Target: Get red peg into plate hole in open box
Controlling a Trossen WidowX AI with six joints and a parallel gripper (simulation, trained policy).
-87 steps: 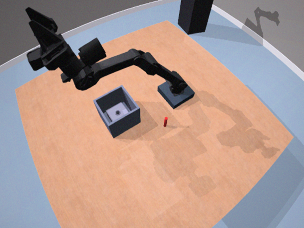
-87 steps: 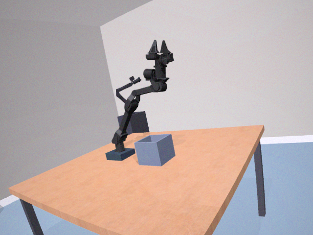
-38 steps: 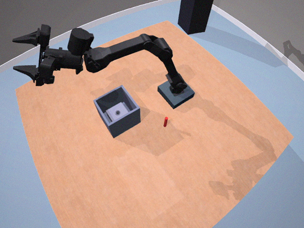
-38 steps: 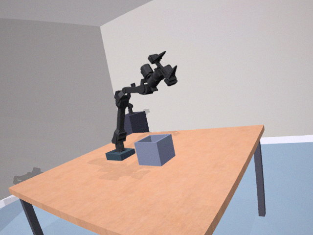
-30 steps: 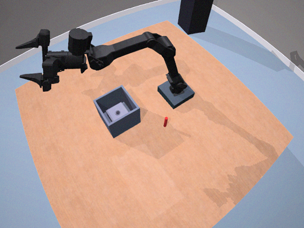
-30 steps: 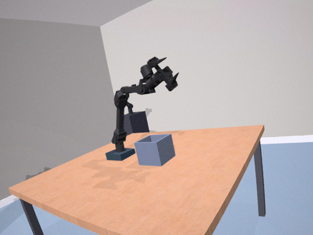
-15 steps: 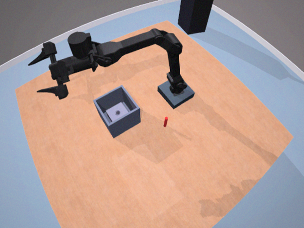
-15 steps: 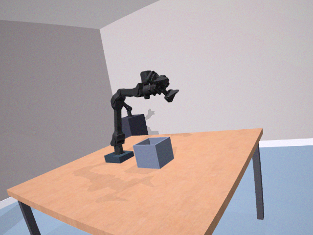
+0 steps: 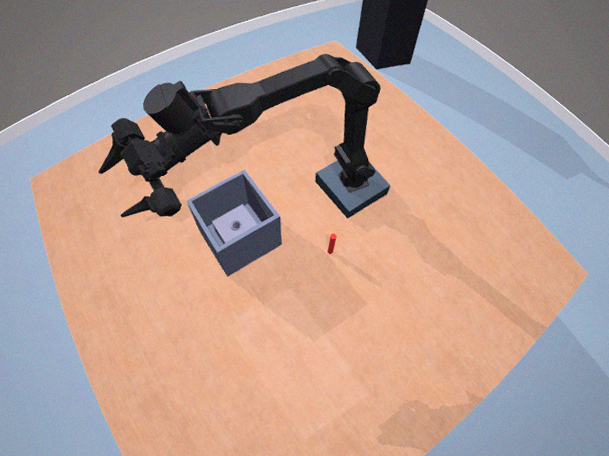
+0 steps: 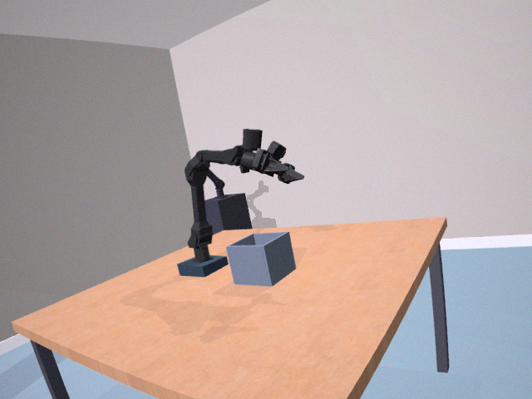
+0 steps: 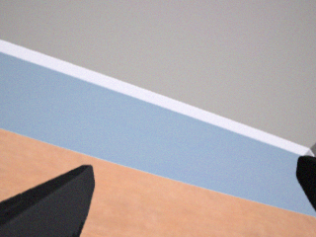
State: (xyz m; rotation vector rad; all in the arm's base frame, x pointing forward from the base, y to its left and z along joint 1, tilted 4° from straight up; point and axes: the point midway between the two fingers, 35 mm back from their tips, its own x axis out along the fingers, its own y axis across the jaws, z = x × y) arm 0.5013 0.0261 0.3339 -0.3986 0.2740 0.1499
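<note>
The red peg is 410 mm behind my gripper tip, 100 mm to the left of it and 300 mm below it. Round my gripper tip: grey plate: 210 mm behind, 20 mm to the right, 300 mm below.
</note>
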